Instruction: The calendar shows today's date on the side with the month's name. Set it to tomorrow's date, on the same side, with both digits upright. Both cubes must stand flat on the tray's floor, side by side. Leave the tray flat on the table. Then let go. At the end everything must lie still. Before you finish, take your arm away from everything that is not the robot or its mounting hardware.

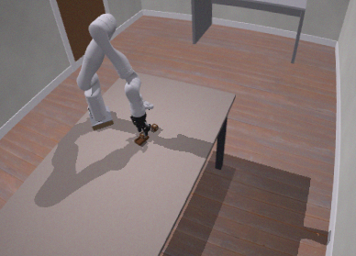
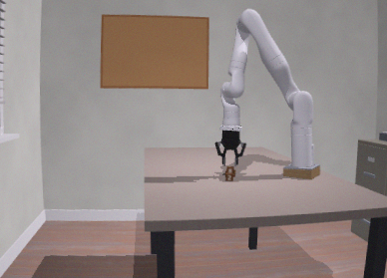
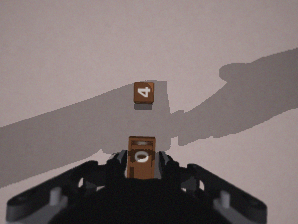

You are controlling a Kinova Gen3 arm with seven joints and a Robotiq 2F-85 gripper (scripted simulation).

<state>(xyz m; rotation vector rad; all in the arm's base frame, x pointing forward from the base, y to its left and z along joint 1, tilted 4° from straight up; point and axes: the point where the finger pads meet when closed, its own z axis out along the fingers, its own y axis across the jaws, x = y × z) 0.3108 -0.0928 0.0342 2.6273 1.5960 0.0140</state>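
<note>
Right now the brown number cube is 4 cm below my hand. Also, from my hand: brown calendar tray: 5 cm below, 1 cm to the right, 1 cm behind; then digit cube: 8 cm to the left, 5 cm below, 4 cm ahead.
</note>
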